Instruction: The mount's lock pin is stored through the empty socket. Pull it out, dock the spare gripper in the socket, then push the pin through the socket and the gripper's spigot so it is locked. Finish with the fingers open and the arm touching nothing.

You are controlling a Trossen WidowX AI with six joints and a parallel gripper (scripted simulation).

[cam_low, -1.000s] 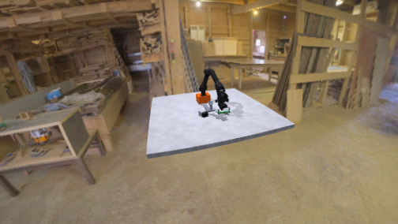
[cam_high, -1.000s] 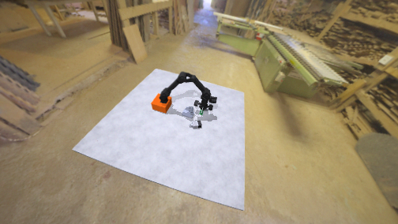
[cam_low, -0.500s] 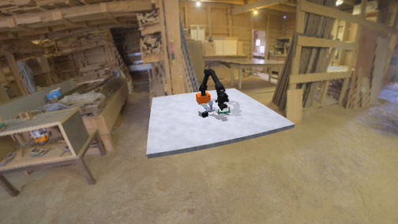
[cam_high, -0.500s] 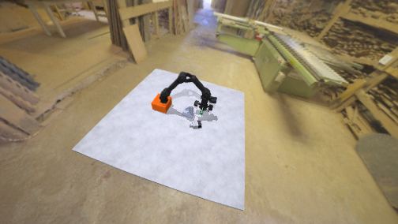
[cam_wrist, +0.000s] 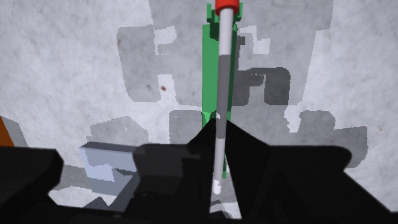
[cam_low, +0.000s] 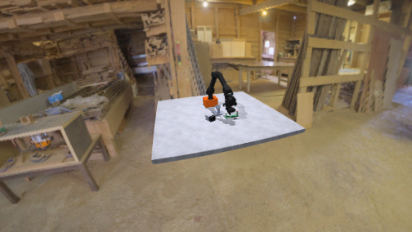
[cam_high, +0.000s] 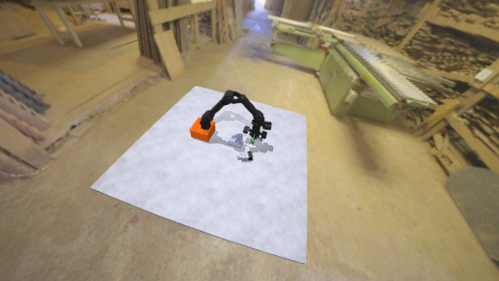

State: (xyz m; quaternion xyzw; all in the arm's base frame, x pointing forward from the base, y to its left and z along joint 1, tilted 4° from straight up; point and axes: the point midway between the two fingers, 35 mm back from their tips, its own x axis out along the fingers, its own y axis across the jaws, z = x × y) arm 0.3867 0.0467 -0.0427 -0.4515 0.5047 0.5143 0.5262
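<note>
Right now my gripper tip is 20 mm to the right of the green strip. Round my gripper tip: grey mount 120 mm behind, 80 mm to the right, 30 mm above; then spare gripper 40 mm behind, 200 mm to the right.
</note>
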